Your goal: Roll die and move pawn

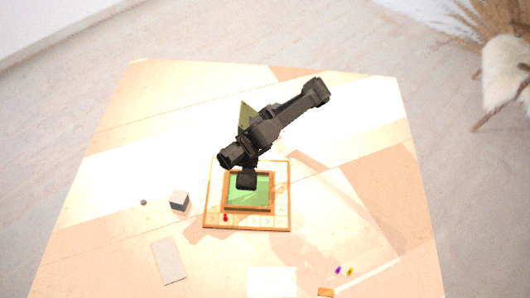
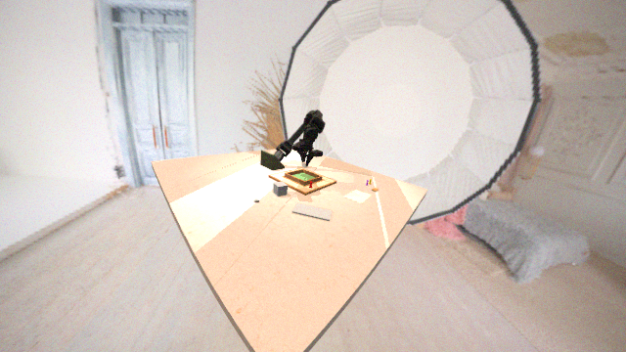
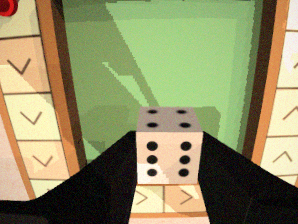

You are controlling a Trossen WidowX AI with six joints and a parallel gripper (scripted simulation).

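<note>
The red pawn is 100 mm ahead of my gripper tip, 80 mm to the right of it and 60 mm below it. Round my gripper tip: grey block 230 mm to the right, 70 mm below, 40 mm ahead; white die right at my gripper tip; green dice tray 80 mm below.
</note>
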